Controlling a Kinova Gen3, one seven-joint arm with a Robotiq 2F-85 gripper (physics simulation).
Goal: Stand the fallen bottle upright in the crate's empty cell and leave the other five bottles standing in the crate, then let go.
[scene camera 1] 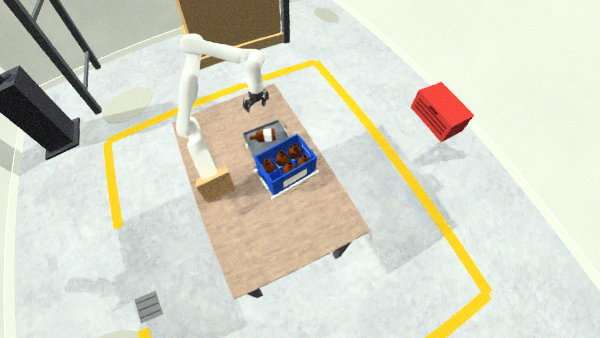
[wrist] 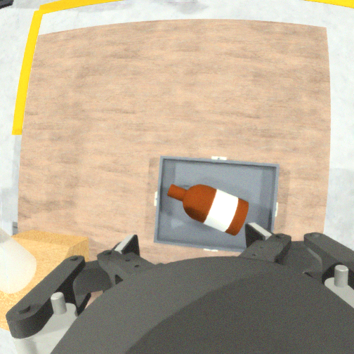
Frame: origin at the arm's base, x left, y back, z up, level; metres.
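Seen in the pictures: gripper, between the fingertips: (scene camera 1: 255, 108); arm's base, origin of its link: (scene camera 1: 210, 175).
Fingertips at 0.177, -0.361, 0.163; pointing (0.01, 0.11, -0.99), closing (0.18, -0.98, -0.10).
Offsets run from my fingertips to a thing's top centre, as dx, dy, dz. "spot": to the spot under its first point. Level surfaces: height alone.
The fallen brown bottle {-0.002, -0.011, -0.214} (scene camera 1: 263, 135) (wrist: 215, 209) with a white label lies on its side in the grey tray {spot: -0.041, +0.042, -0.288} (scene camera 1: 257, 147) (wrist: 172, 231). In the wrist view its neck points left and slightly up. The blue crate {-0.278, -0.041, -0.118} (scene camera 1: 277, 187) stands beside the tray in the scene view, with five brown bottles upright in it. Its empty cell is at the near left corner, its floor hidden by the crate walls. The crate does not show in the wrist view. My gripper (scene camera 1: 256, 106) (wrist: 191, 241) is open and empty, high above the table on the tray's far side from the crate.
The wooden table {dz -0.293} (scene camera 1: 280, 235) (wrist: 180, 90) carries the tray, crate and my arm's wooden base block (scene camera 1: 215, 185) (wrist: 50, 243). White strips lie along the crate's foot. A red box (scene camera 1: 442, 111) is off the table at the right. A black column (scene camera 1: 37, 115) stands at the left.
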